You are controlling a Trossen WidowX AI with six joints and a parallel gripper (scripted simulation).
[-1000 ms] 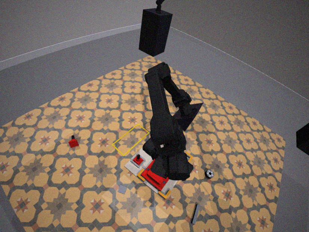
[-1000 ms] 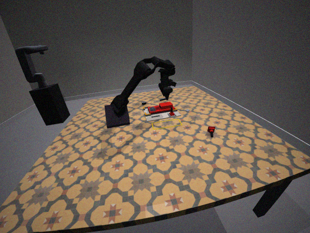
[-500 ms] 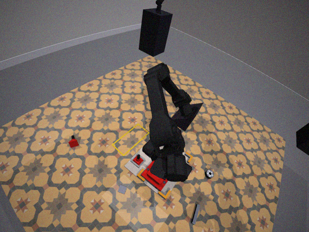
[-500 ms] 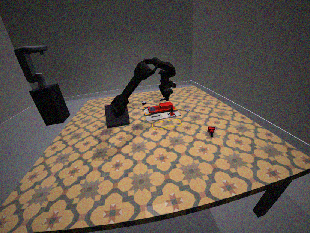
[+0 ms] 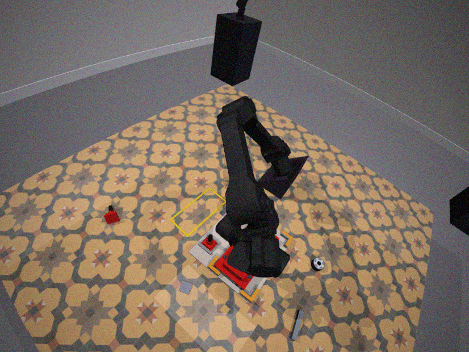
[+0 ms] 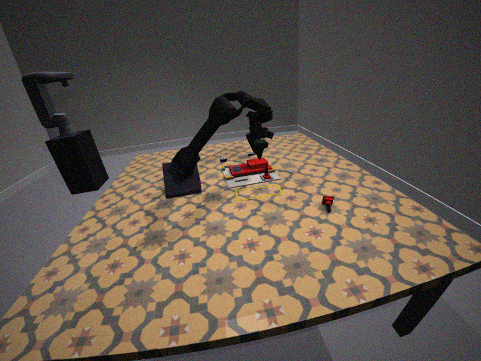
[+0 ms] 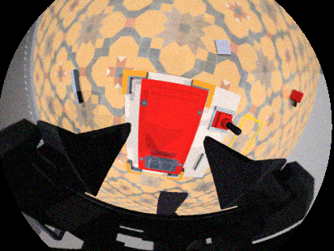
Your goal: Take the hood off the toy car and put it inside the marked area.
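The red hood lies 40 mm below my gripper tip. Round my gripper tip: grey bar (40 mm ahead, 220 mm to the left, 70 mm below); then black-and-white wheel (160 mm behind, 190 mm to the left, 70 mm below); then grey square (150 mm ahead, 70 mm to the right, 80 mm below).
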